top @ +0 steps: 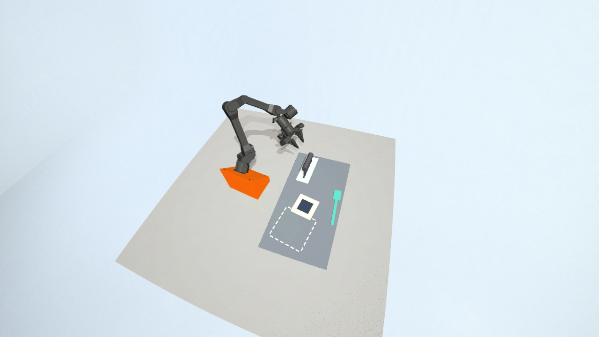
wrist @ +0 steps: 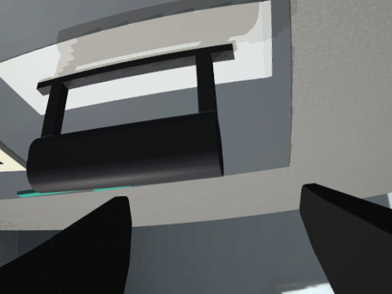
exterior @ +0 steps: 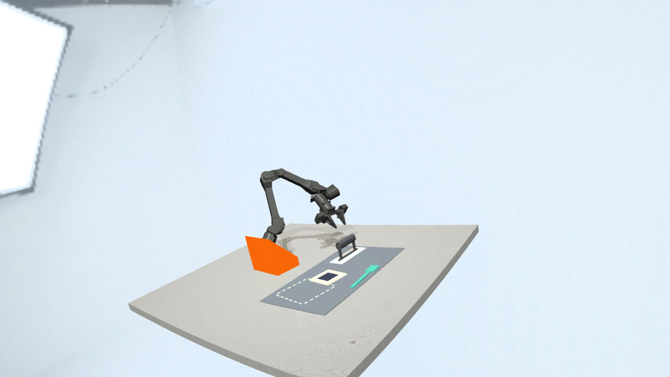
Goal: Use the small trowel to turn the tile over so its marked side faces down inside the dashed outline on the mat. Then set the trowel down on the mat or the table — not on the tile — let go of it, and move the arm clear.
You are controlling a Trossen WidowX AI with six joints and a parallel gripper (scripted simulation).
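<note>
The white-bladed tool is 90 mm below my gripper tip, 60 mm ahead of it and 50 mm to the right of it. Also, from my gripper tip: tile: 320 mm to the right, 120 mm below, 120 mm ahead; grey mat: 280 mm to the right, 140 mm below, 130 mm ahead; teal trowel: 270 mm ahead, 260 mm to the right, 120 mm below.
</note>
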